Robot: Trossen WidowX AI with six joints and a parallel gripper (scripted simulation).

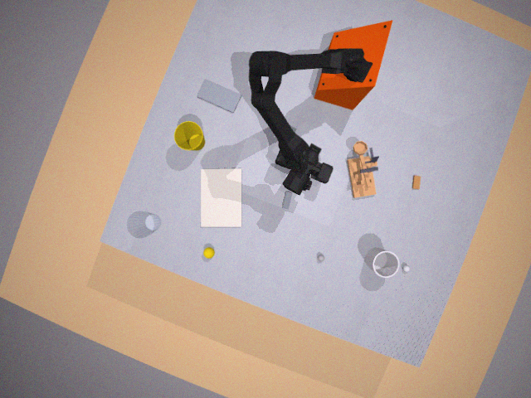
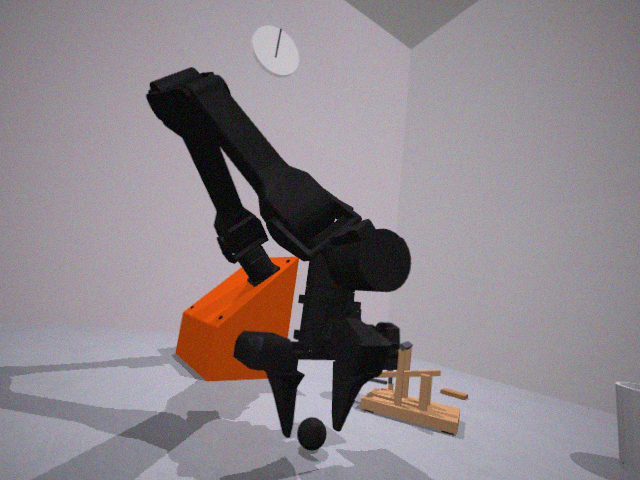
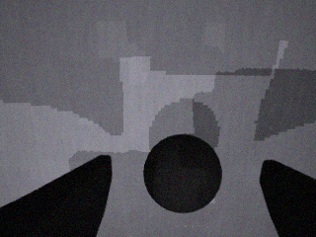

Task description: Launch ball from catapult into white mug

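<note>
My gripper tip is 14 cm past the dark lever, 21 cm to the right of it and 4 cm below it. Also, from my gripper tip: wooden catapult: 11 cm behind, 19 cm to the left, 3 cm above; then small grey block: 13 cm ahead, 1 cm to the left, 1 cm below; then black ball: right at my gripper tip.
</note>
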